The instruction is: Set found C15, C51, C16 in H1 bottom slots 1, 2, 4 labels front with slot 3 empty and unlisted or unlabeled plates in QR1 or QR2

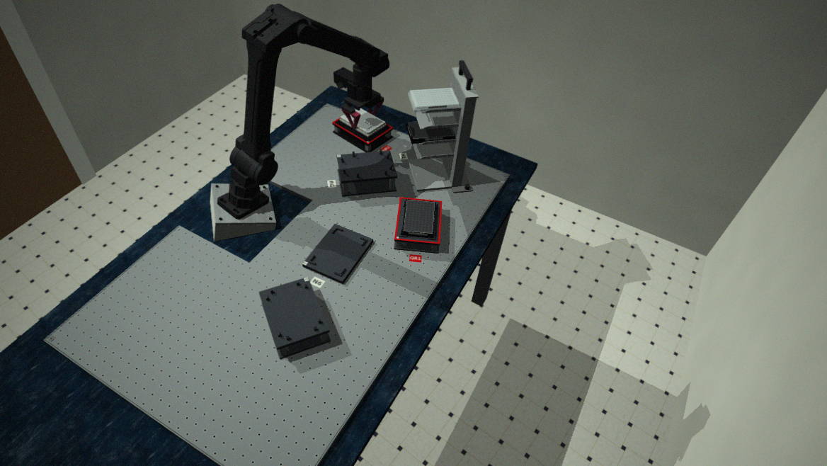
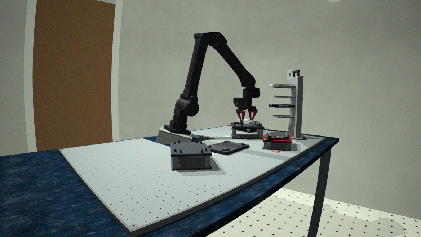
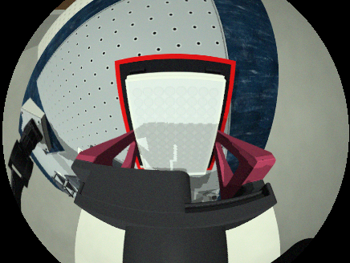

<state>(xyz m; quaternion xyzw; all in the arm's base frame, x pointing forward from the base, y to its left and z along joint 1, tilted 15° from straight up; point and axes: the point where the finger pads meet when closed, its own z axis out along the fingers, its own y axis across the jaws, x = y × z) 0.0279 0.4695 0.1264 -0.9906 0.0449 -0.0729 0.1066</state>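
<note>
Right now my hand is 20 mm above the quarantine nest QR2. Also, from my hand: quarantine nest QR1 (390 mm ahead, 230 mm to the right, 20 mm below); then raised regrip nest RG (170 mm to the right, 150 mm ahead); then plate hotel H1 (330 mm ahead, 100 mm above, 30 mm to the left).
</note>
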